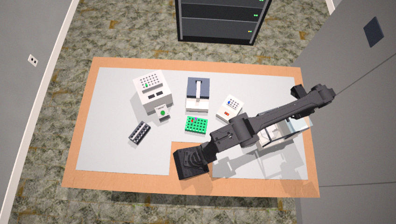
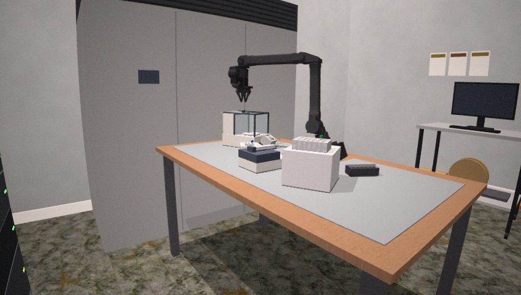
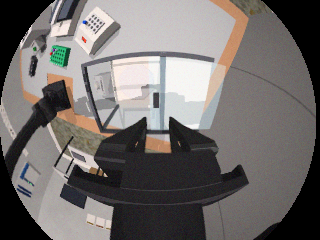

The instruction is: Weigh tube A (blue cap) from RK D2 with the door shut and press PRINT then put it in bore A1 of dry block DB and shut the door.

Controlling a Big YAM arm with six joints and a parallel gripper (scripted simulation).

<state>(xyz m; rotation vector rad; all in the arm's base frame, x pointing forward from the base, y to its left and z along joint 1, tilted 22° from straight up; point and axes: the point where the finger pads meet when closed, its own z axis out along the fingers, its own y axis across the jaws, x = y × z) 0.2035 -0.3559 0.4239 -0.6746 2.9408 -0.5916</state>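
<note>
My hand is 1 cm short of the balance door, 2 cm to the left of it and 7 cm above it. Also, from my hand: green rack RK 2 cm behind, 49 cm to the left, 26 cm below; white print key 9 cm behind, 19 cm to the left, 21 cm below; dry block DB 10 cm ahead, 29 cm to the left, 25 cm below.
</note>
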